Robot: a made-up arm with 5 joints.
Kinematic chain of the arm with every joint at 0, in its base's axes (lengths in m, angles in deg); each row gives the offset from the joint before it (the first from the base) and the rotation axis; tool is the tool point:
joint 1: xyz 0 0 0.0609 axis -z
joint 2: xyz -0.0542 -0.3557 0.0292 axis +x
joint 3: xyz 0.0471 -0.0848 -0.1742 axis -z
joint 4: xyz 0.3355 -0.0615 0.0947 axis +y
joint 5: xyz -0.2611 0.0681 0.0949 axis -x
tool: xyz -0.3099 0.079 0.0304
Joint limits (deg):
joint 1: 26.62..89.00
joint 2: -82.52..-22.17
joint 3: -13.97..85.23
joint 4: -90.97..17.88
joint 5: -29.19..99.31
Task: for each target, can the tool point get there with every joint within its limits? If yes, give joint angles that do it. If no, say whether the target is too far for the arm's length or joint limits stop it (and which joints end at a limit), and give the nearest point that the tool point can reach.
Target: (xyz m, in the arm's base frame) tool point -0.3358 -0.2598 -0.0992
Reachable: yes | joints 50.57 -71.65 73.67 -7.73 69.25
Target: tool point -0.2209 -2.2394 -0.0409
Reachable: no: too far | nearest point -0.2468 -1.0679 0.0368 | short by 1.174 m
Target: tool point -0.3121 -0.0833 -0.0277
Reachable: yes | joints 43.88 -26.84 33.33 -11.16 1.63
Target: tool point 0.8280 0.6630 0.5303
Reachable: no: joint limits stop it (at a limit: joint 1, joint 2, joint 3, joint 4, joint 5) | nearest point -0.1212 0.1738 0.1860 | short by 1.122 m
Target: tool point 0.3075 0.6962 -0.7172
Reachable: no: joint limits stop it (at a limit: joint 1, joint 2) | nearest point -0.3379 0.1377 -0.1726 | short by 1.012 m
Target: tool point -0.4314 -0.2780 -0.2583
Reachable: yes | joints 53.38 -34.85 66.13 -32.82 89.20
